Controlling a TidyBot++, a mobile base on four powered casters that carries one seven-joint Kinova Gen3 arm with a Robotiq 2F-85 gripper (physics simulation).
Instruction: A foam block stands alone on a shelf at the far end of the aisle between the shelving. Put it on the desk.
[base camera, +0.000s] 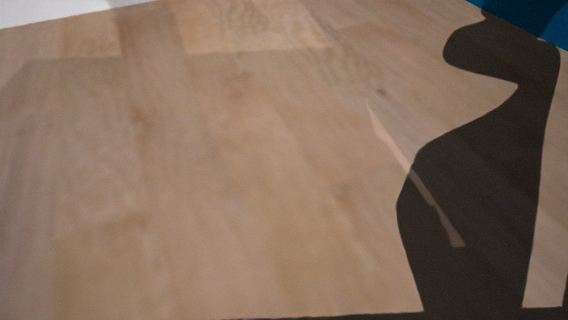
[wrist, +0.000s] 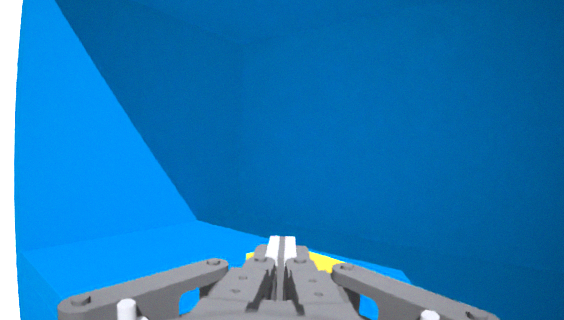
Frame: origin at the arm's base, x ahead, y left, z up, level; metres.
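Where they show: gripper, fingertip midpoint: (wrist: 282, 253).
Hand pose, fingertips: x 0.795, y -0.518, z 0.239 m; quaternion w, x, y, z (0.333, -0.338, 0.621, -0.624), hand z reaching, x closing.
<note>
After its pixels a point has its place.
My gripper (wrist: 282, 253) {x 0.795, y -0.518, z 0.239 m} is shut, its pale fingertips pressed together at the bottom middle of the wrist view. A flat yellow surface (wrist: 326, 261) {x 0.893, y -0.637, z 0.182 m} shows behind and on both sides of the fingers, lying on a bright blue shelf board (wrist: 145, 250) {x 1.144, y -0.492, z 0.137 m}. It may be the foam block, but the fingers hide its middle, and I cannot tell how far it is from the tips. The desk does not show in either view. The gripper does not show in the base camera view.
A bright blue side panel (wrist: 75, 150) {x 1.221, y -0.392, z 0.287 m} stands left of the shelf board, with a dark blue wall (wrist: 375, 140) {x 1.037, y -0.869, z 0.322 m} behind and to the right. In the base camera view, blue shelving (base camera: 532, 17) {x 0.759, y -0.490, z -0.370 m} is at the top right, and the arm's shadow (base camera: 480, 190) {x 0.368, y -0.239, z -0.397 m} falls on the wooden floor (base camera: 225, 175) {x 0.410, y 0.079, z -0.397 m}.
</note>
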